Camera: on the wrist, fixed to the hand. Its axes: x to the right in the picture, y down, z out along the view.
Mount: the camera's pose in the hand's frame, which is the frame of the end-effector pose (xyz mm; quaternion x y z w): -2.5 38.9 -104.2 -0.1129 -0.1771 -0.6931 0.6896
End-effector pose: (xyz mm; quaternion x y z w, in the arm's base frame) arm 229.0 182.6 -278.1 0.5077 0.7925 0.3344 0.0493
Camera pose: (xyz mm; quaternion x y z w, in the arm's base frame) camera 216.7 140.6 -175.8 -0.1455 0.8519 0.1960 0.4634
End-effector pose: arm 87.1 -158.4 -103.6 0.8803 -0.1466 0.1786 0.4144
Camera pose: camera 49.0 -100.5 -16.6 0.6935 0.4155 -0.3365 0.4830
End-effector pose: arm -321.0 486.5 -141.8 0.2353 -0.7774 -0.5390 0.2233
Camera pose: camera -261.3 423.6 -72.1 -0.5804 0.3517 0.6559 0.3307
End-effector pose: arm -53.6 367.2 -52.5 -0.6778 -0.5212 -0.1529 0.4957
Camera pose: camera 11.0 280.5 -26.1 -0.1892 -0.8996 -0.3878 0.0670
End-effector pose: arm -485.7 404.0 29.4 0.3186 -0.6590 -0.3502 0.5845
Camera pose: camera -382.3 418.3 67.9 0.5484 -0.2976 -0.7774 0.0796
